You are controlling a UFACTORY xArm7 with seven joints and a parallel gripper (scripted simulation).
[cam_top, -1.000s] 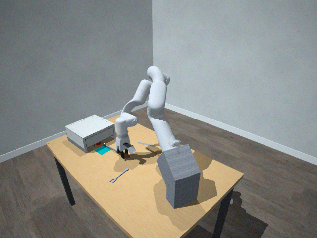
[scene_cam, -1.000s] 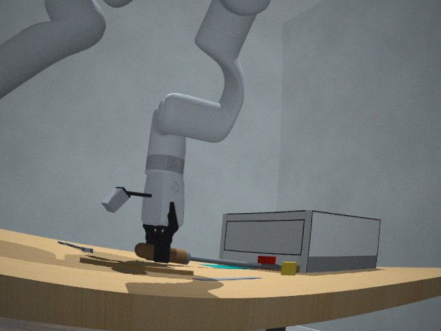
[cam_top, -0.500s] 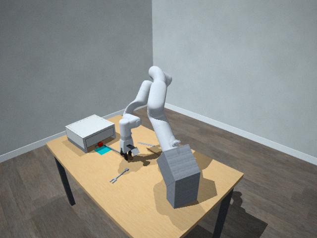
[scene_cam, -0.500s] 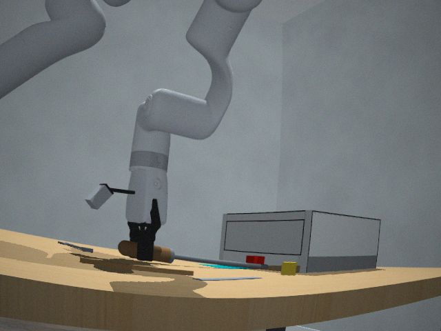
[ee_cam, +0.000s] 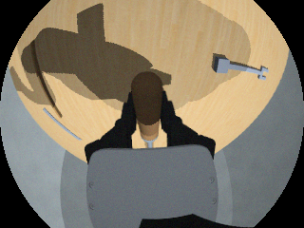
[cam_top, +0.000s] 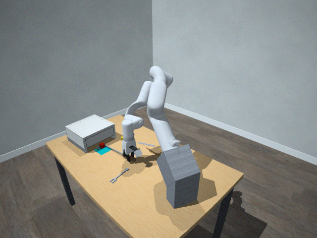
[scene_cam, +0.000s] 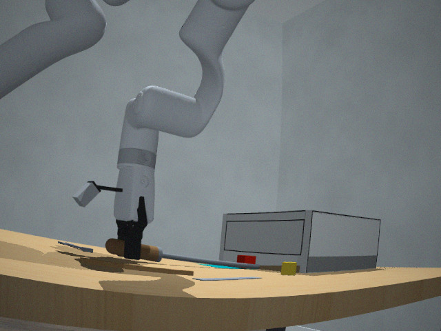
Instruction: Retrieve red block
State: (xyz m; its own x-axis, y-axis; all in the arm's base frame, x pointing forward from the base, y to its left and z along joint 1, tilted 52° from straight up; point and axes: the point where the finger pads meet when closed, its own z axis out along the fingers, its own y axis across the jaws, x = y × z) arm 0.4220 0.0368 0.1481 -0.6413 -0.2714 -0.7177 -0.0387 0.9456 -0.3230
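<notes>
The grey forked tool is 8 cm behind my hand, 16 cm to the left of it and 2 cm below it. The rest, counted from my hand: thin stick 5 cm behind, 19 cm to the right, 2 cm below; flat grey strip 8 cm ahead, 23 cm to the right, 2 cm below; long hook tool 14 cm ahead, 4 cm to the left, 1 cm below.
</notes>
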